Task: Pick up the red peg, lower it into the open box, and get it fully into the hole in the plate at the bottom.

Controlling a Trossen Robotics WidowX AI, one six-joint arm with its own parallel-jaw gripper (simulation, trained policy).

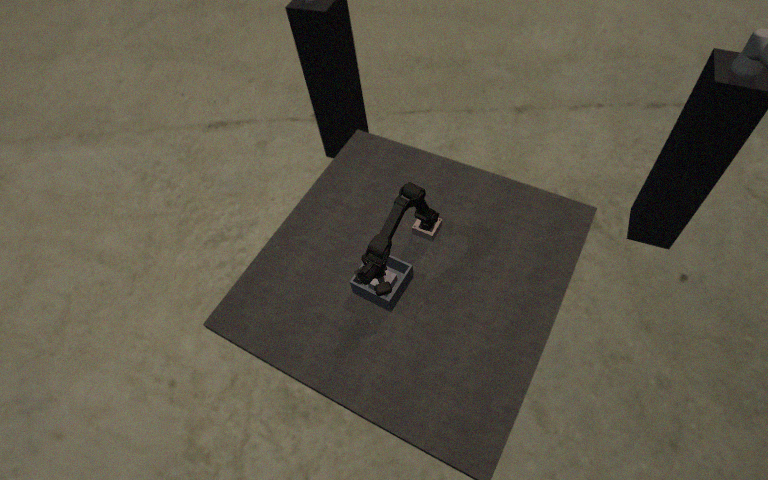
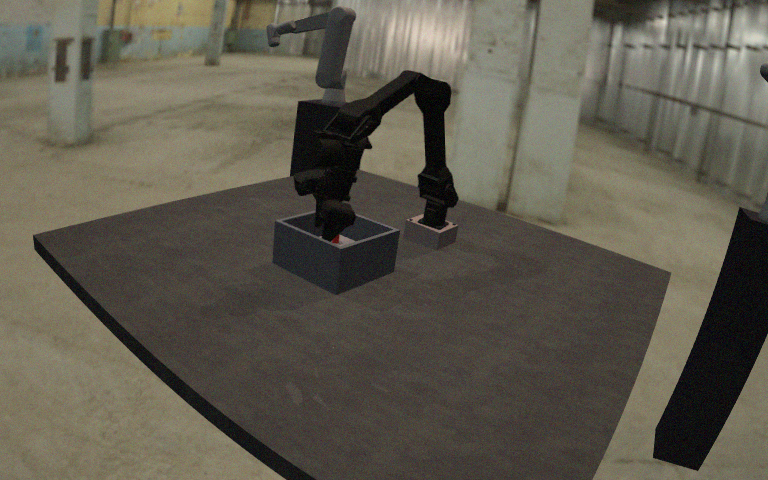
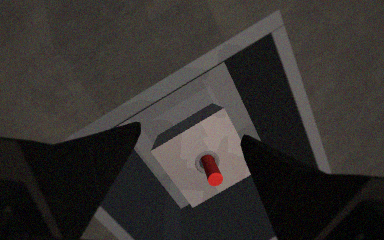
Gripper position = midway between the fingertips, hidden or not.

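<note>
Looking at image 2, I can see my gripper (image 2: 320, 236). In the other view I see the gripper (image 3: 192, 133) again, and there a pale plate (image 3: 179, 149) is visible too.
</note>
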